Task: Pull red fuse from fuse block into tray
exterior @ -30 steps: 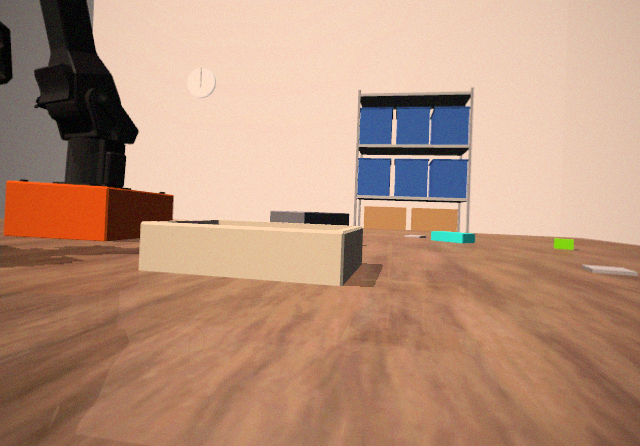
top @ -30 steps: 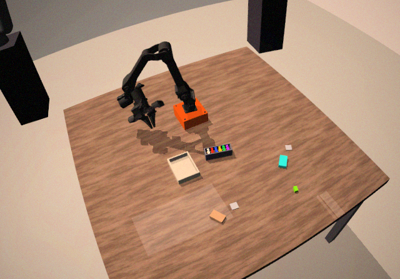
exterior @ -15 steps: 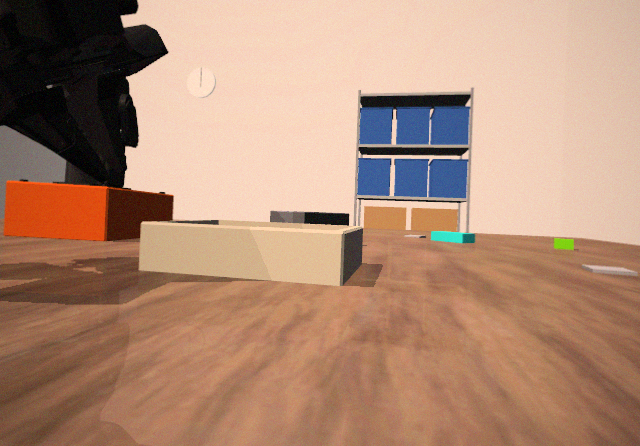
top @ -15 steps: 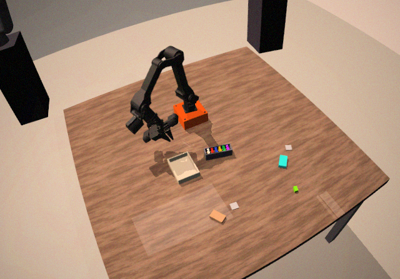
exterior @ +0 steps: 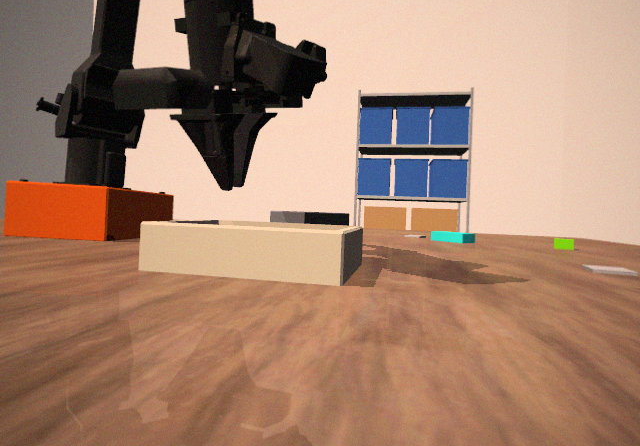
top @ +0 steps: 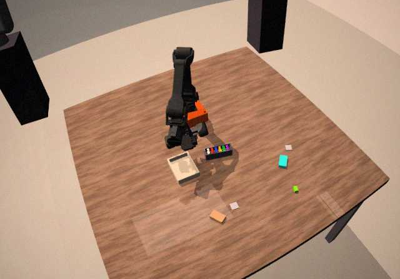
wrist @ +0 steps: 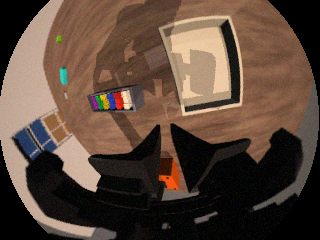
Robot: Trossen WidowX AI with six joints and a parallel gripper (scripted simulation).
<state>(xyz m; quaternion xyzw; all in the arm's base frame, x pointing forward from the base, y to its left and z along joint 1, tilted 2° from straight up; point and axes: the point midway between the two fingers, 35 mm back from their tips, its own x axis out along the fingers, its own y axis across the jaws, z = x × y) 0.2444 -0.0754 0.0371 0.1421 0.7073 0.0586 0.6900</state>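
Now: the red fuse 40 mm ahead of my gripper tip, 80 mm to the left of it and 30 mm below it. Also, from my gripper tip: beige tray: 70 mm ahead, 70 mm to the right, 60 mm below.
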